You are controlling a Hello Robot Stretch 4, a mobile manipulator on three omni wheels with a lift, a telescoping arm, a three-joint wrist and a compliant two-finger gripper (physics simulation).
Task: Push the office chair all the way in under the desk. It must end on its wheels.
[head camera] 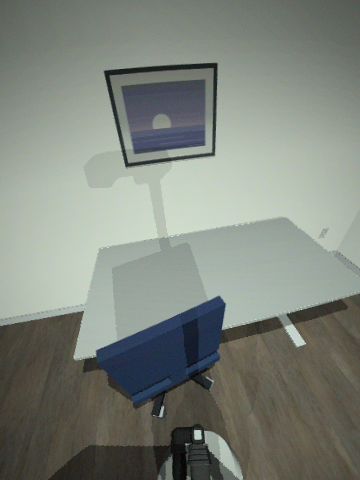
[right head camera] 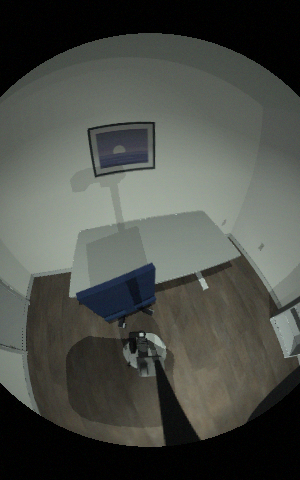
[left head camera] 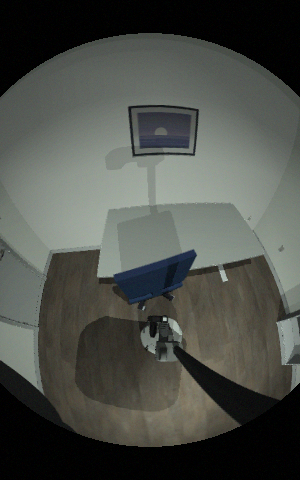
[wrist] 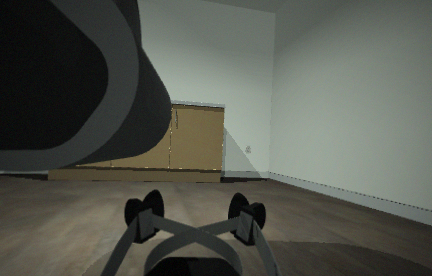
same spot on office chair: (left head camera: 146, 281) = (head camera: 154, 356)
same spot on desk: (left head camera: 134, 236) = (head camera: 138, 285)
